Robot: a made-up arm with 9 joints. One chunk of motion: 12 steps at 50 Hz.
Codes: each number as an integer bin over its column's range. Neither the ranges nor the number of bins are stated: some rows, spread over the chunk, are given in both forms.
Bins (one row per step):
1: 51 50 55 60 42 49 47 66 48
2: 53 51 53 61 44 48 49 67 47
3: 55 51 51 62 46 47 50 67 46
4: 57 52 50 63 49 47 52 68 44
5: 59 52 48 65 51 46 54 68 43
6: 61 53 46 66 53 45 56 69 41
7: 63 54 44 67 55 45 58 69 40
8: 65 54 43 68 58 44 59 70 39
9: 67 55 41 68 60 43 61 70 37
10: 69 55 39 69 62 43 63 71 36
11: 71 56 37 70 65 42 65 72 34
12: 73 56 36 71 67 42 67 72 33
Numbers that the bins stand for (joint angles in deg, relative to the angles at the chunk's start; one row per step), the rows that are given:
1: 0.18 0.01 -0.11 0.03 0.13 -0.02 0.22 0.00 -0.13
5: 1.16 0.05 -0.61 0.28 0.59 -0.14 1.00 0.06 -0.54
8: 1.89 0.09 -0.97 0.43 0.94 -0.22 1.56 0.12 -0.86
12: 2.86 0.13 -1.46 0.59 1.40 -0.30 2.45 0.18 -1.35
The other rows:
2: 0.43 0.03 -0.26 0.08 0.23 -0.06 0.44 0.03 -0.21
3: 0.67 0.03 -0.40 0.13 0.33 -0.10 0.56 0.03 -0.29
4: 0.91 0.05 -0.47 0.18 0.48 -0.10 0.78 0.06 -0.46
6: 1.40 0.07 -0.75 0.33 0.69 -0.18 1.22 0.09 -0.70
7: 1.64 0.09 -0.90 0.38 0.79 -0.18 1.45 0.09 -0.78
9: 2.13 0.11 -1.11 0.43 1.04 -0.26 1.78 0.12 -1.03
10: 2.38 0.11 -1.25 0.49 1.15 -0.26 2.01 0.15 -1.11
11: 2.62 0.13 -1.39 0.54 1.30 -0.30 2.23 0.18 -1.27

